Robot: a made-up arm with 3 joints. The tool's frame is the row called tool. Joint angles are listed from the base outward. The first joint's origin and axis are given. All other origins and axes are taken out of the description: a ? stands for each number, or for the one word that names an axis. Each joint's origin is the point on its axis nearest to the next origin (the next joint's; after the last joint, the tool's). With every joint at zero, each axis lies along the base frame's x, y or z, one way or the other. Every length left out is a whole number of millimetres.
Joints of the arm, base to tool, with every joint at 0 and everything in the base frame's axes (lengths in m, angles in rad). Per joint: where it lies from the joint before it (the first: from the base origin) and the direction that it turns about. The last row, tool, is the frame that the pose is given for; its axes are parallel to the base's.
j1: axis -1 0 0 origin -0.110 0.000 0.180
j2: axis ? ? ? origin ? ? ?
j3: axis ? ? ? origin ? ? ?
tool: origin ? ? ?
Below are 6 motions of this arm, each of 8 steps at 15 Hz.
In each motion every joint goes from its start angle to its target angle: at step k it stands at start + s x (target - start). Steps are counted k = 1, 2, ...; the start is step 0. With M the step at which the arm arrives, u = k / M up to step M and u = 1 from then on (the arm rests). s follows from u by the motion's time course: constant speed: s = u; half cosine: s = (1 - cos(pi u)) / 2; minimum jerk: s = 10 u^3 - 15 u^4 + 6 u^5.
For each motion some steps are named. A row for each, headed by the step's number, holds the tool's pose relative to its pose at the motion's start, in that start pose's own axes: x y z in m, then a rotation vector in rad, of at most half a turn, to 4 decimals.
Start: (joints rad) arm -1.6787 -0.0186 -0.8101
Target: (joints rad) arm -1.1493 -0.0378 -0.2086
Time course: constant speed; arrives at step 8
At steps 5, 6, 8:
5: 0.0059 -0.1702 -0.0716 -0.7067 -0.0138 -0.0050
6: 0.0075 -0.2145 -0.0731 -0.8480 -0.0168 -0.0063
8: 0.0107 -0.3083 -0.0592 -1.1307 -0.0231 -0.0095

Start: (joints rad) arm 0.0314 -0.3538 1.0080
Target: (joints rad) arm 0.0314 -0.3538 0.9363
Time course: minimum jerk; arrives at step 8
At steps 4, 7, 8:
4: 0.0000 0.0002 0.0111 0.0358 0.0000 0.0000
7: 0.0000 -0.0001 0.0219 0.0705 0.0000 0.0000
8: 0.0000 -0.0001 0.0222 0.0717 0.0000 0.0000

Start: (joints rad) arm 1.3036 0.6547 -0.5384
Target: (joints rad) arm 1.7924 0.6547 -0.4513
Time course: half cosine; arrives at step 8
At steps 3, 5, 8:
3: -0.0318 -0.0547 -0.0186 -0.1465 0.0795 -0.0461
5: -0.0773 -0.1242 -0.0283 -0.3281 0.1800 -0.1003
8: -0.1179 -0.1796 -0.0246 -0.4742 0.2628 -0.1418

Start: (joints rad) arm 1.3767 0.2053 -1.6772
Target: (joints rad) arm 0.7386 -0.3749 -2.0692
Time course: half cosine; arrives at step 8
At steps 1, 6, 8:
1: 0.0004 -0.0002 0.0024 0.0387 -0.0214 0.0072
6: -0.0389 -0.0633 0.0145 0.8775 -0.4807 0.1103
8: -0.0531 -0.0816 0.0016 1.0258 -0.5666 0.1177

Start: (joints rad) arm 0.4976 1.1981 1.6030
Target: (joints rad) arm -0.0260 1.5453 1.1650
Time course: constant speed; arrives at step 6
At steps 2, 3, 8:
2: 0.1204 -0.0288 0.1011 0.1996 -0.1223 -0.1615
3: 0.1736 -0.0551 0.1494 0.2912 -0.1922 -0.2382
8: 0.2981 -0.1680 0.2789 0.5279 -0.4341 -0.4490

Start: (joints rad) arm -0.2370 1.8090 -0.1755
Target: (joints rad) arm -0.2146 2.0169 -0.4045
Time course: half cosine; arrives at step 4
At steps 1, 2, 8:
1: -0.0110 0.0024 0.0101 0.0344 0.0089 0.0293
2: -0.0368 0.0057 0.0348 0.1176 0.0344 0.0987
8: -0.0710 0.0042 0.0704 0.2357 0.0799 0.1936

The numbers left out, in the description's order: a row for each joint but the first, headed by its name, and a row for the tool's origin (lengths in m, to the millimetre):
j2: axis 0 0 1, xyz 0.000 0.000 -0.470
j3: axis -1 0 0, xyz 0.070 0.010 0.000
tool: xyz 0.000 0.310 -0.010

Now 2 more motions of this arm.
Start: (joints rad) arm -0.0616 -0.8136 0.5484
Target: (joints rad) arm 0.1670 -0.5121 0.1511
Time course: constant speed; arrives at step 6
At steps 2, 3, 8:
2: 0.0044 -0.0180 0.0175 0.0772 -0.0933 0.0646
3: 0.0039 -0.0285 0.0253 0.1136 -0.1348 0.1023
8: -0.0054 -0.0670 0.0444 0.2128 -0.2356 0.2337

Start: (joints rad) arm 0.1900 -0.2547 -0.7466
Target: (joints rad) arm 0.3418 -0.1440 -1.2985
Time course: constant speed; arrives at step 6
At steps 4, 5, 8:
4: -0.0065 -0.0372 0.1128 0.2689 0.0462 0.0618
5: -0.0062 -0.0496 0.1408 0.3358 0.0619 0.0736
8: -0.0049 -0.0631 0.1685 0.4024 0.0791 0.0837

